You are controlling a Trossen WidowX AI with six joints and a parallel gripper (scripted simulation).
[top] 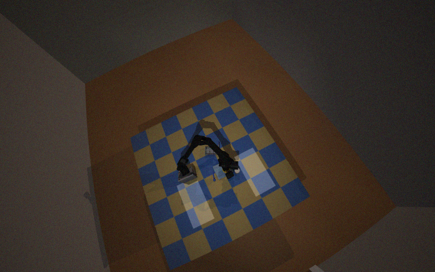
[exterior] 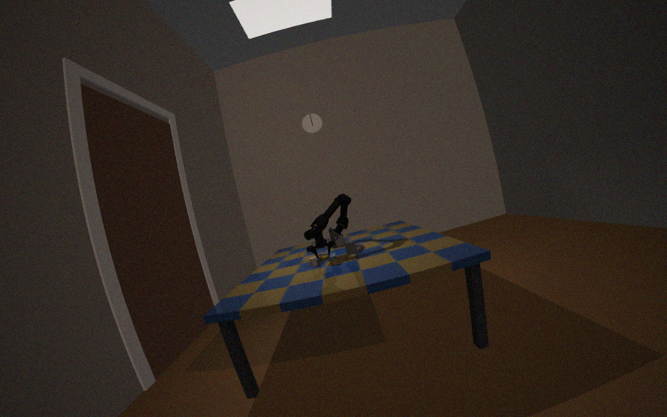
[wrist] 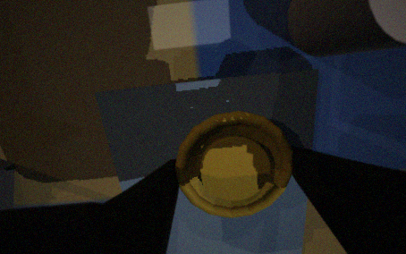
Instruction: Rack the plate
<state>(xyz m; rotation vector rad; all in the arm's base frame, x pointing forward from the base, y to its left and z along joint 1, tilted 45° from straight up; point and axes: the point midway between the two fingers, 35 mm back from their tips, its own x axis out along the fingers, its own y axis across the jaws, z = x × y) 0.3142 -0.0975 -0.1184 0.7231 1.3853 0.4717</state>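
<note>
My gripper tip is 20 mm past the light blue mat, 10 mm to the right of it and 10 mm above it. Round my gripper tip: yellow plate: 10 mm above; blue spoon: 130 mm behind; white cup: 70 mm to the right, 70 mm ahead, 20 mm above.
</note>
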